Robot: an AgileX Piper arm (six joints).
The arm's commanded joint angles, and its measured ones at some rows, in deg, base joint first. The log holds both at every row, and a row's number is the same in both.
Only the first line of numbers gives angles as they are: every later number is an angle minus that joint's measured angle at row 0.
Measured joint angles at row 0:
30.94 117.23 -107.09 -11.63 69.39 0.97
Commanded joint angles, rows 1 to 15:
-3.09 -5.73 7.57 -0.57 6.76 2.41
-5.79 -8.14 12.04 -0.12 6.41 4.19
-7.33 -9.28 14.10 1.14 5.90 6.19
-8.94 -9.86 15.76 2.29 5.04 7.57
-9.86 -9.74 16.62 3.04 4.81 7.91
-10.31 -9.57 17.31 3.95 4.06 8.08
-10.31 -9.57 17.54 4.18 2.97 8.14
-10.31 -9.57 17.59 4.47 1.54 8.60
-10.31 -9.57 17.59 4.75 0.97 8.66
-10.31 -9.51 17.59 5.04 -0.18 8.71
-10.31 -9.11 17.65 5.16 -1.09 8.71
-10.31 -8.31 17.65 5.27 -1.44 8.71
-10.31 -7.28 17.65 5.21 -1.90 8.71
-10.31 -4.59 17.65 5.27 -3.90 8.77
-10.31 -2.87 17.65 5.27 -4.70 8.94
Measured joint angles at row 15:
-10.14 -4.93 17.08 5.10 -3.21 8.54
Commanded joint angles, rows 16 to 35:
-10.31 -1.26 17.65 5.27 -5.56 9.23
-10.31 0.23 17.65 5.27 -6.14 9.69
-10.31 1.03 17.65 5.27 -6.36 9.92
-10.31 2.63 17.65 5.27 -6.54 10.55
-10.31 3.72 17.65 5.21 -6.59 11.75
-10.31 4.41 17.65 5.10 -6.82 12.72
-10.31 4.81 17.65 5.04 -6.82 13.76
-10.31 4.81 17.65 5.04 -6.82 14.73
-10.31 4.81 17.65 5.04 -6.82 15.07
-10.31 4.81 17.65 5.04 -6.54 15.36
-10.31 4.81 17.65 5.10 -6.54 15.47
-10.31 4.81 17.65 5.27 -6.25 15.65
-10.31 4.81 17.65 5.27 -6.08 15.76
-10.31 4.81 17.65 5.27 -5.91 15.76
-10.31 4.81 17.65 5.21 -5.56 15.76
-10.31 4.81 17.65 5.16 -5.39 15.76
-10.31 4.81 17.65 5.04 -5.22 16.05
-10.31 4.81 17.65 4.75 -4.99 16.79
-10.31 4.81 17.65 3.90 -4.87 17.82
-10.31 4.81 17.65 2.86 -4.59 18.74
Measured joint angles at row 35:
-10.14 4.87 17.25 4.41 -5.16 17.02
